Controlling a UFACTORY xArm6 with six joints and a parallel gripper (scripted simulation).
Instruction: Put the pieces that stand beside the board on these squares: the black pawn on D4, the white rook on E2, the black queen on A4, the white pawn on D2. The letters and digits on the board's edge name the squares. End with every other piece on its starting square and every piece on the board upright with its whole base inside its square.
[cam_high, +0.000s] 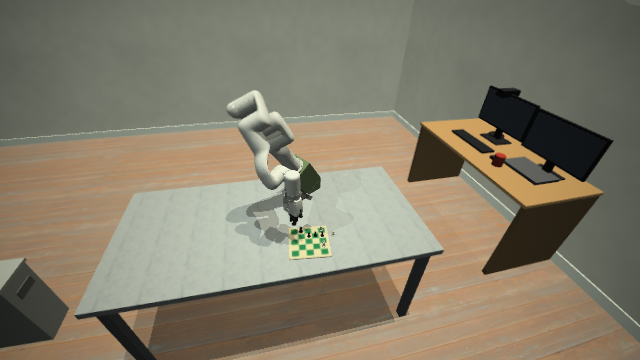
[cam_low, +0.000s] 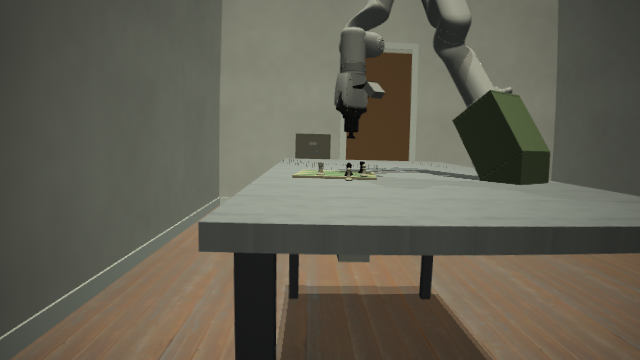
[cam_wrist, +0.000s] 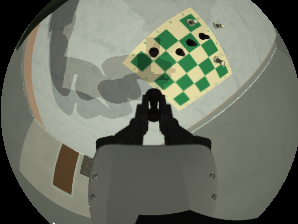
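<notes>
My gripper is now 140 mm above the chessboard, 70 mm to the right of it and 50 mm short of it. From my hand the other things lie so: black queen: 10 mm below; white rook: 140 mm to the left, 120 mm below, 100 mm ahead.
</notes>
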